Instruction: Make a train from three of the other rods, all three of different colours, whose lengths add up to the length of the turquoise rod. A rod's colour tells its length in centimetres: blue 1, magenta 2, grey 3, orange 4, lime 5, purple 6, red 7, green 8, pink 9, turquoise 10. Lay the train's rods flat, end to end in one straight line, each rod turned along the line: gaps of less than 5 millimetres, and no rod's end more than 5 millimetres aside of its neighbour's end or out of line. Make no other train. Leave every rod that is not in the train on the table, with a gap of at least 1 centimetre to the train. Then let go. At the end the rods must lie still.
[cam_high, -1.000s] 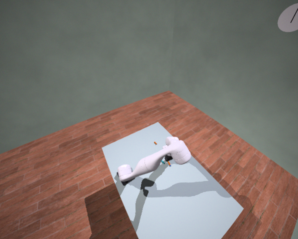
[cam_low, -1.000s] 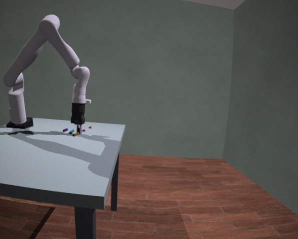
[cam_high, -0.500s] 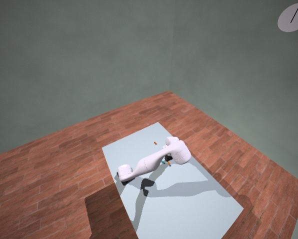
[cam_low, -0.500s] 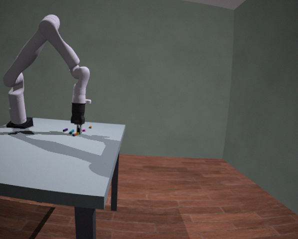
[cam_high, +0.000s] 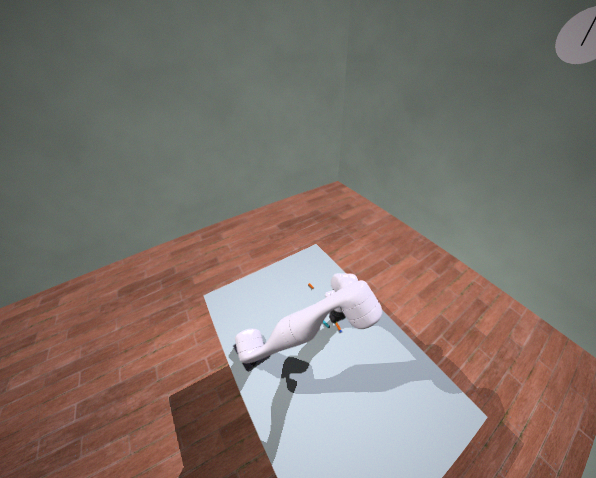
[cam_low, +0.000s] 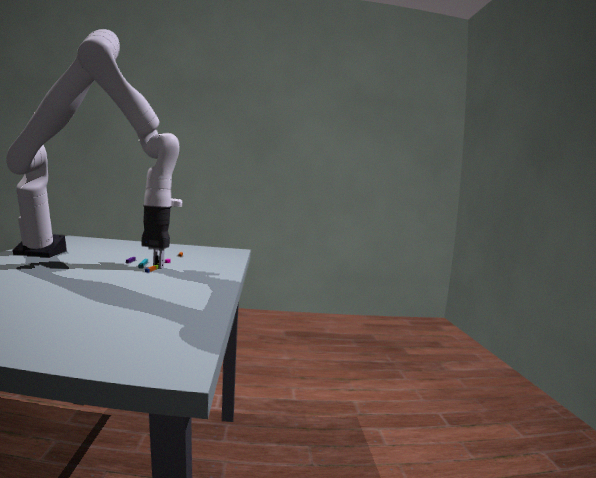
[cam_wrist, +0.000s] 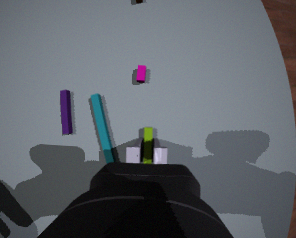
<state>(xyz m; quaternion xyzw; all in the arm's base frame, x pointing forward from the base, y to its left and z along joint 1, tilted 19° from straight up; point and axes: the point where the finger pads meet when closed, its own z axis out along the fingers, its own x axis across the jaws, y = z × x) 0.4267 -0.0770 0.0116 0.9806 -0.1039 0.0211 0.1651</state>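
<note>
Now: hand 10 mm above the lime rod. From my hand the other things lie so: turquoise rod 50 mm behind, 30 mm to the left, 10 mm below; then blue rod 20 mm behind, 70 mm to the right, 10 mm below; then magenta rod 10 mm ahead, 90 mm to the left, 10 mm below.
</note>
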